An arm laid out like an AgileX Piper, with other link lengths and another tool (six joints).
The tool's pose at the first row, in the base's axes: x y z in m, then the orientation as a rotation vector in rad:
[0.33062 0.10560 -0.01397 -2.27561 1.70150 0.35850]
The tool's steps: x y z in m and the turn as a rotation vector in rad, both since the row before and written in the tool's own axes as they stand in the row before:
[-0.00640 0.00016 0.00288 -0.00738 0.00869 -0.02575]
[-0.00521 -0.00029 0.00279 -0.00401 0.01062 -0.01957]
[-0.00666 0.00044 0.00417 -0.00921 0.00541 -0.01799]
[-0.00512 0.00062 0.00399 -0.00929 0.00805 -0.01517]
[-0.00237 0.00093 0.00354 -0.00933 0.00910 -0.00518]
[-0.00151 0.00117 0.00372 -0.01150 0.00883 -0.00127]
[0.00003 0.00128 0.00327 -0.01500 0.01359 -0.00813]
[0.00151 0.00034 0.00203 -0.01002 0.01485 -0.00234]
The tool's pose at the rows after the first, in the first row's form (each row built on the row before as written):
[0.32860 0.11231 -0.01437 -2.30537 1.67612 0.35047]
[0.32720 0.11801 -0.01514 -2.32887 1.65810 0.33842]
[0.32449 0.12520 -0.01685 -2.35193 1.64044 0.33712]
[0.32200 0.13085 -0.01896 -2.37430 1.62722 0.33344]
[0.32012 0.13376 -0.02161 -2.38989 1.62671 0.33044]
[0.31828 0.13584 -0.02474 -2.40405 1.63138 0.33036]
[0.31689 0.13634 -0.02793 -2.42846 1.63012 0.32673]
[0.31698 0.13546 -0.03032 -2.44569 1.63546 0.31801]

